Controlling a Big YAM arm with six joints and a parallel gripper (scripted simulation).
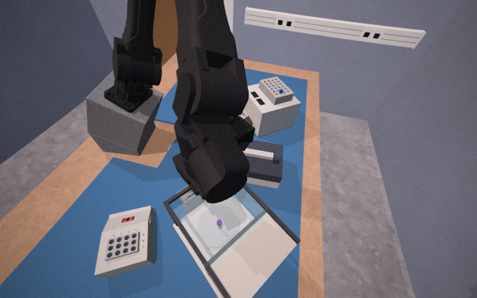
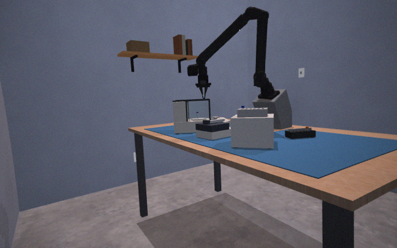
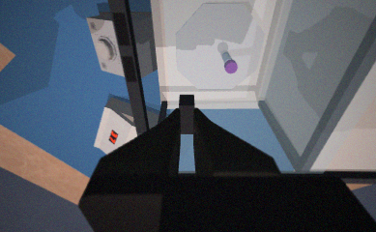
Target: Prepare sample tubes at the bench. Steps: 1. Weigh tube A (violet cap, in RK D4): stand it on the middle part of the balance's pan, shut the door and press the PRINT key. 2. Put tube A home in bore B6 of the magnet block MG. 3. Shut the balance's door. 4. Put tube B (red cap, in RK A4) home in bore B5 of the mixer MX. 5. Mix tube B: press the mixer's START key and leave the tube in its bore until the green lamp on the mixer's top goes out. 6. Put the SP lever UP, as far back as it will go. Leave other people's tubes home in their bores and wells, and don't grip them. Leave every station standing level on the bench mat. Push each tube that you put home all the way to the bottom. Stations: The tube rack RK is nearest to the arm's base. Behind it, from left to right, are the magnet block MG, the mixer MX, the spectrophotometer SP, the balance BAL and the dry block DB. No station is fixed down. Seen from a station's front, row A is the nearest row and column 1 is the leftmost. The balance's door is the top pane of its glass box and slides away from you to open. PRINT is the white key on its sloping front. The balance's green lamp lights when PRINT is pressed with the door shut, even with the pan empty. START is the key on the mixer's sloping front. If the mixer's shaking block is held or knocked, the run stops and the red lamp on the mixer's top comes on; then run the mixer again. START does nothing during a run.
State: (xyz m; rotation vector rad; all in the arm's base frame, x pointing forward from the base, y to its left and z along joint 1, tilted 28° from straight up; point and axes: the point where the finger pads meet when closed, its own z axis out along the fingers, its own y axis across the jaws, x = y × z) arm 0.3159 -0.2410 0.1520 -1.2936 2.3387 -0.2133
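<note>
Right now my hand is 90 mm past the white print key, 50 mm to the right of it and 150 mm above it. From my hand the other things lie so: dry block DB (190 mm behind, 110 mm to the right, 190 mm below); SP lever (70 mm ahead, 240 mm to the left, 130 mm below); balance door (20 mm ahead, 10 mm to the right, 10 mm below).
</note>
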